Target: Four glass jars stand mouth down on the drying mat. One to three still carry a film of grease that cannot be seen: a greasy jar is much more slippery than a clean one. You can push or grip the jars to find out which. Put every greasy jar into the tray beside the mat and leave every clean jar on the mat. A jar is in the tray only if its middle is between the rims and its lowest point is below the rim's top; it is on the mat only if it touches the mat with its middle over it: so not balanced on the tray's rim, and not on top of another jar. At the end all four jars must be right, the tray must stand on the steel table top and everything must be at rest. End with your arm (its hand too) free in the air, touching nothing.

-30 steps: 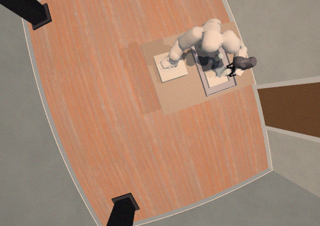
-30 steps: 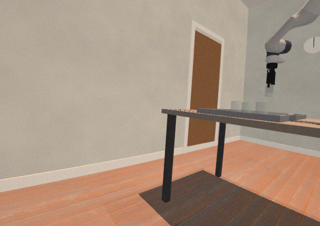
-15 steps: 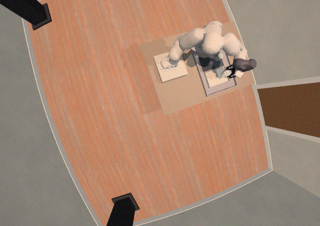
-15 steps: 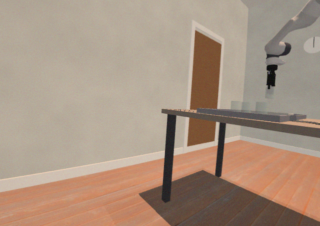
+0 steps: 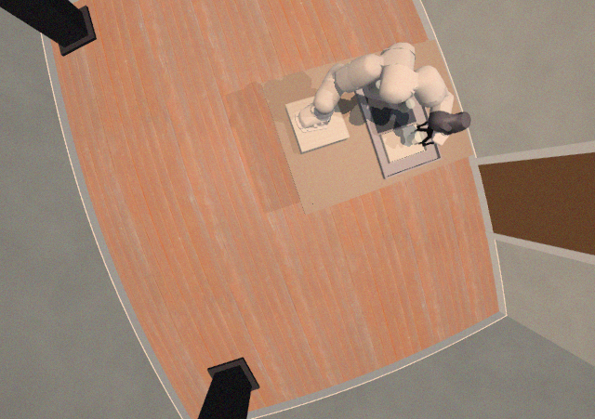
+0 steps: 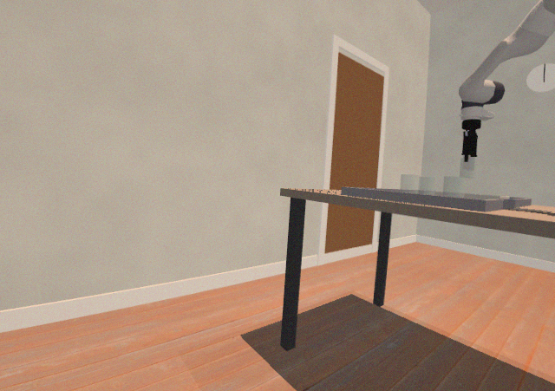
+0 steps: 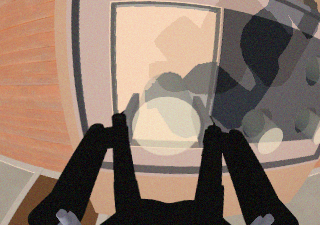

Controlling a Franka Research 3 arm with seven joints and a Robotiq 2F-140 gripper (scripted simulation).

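Now: the tray 160 mm below my hand. From my hand the other things lie so: grey drying mat 20 mm ahead, 320 mm to the left, 170 mm below.
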